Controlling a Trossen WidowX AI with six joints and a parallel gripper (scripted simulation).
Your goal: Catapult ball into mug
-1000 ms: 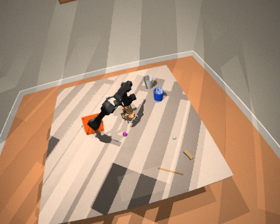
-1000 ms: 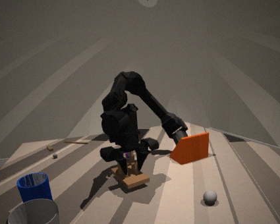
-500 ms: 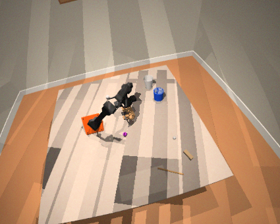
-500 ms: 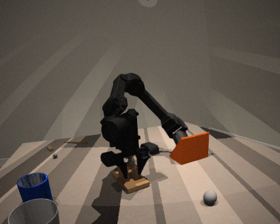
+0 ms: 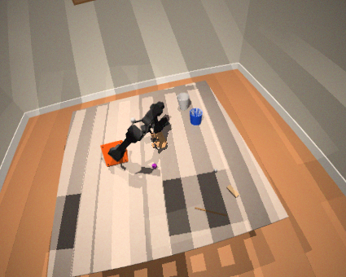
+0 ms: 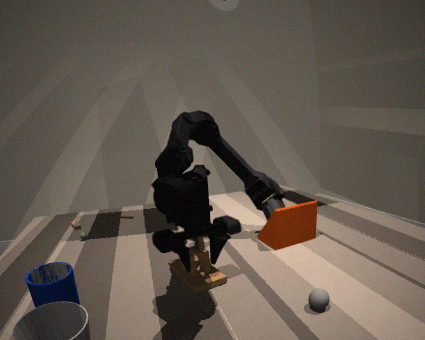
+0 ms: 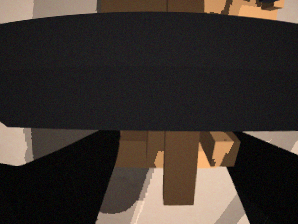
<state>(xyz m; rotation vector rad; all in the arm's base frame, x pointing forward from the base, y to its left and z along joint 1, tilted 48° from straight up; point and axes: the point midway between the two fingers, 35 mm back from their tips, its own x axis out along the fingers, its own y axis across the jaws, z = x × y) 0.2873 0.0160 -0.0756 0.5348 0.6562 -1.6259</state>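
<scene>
Right now my gripper tip is 5 cm below the catapult frame and 4 cm to the left of it. Also, from my gripper tip: purple ball: 24 cm to the right, 10 cm behind, 2 cm below; then blue mug: 31 cm ahead, 1 cm below; then wooden catapult: 6 cm to the right, 2 cm above, 1 cm behind.
</scene>
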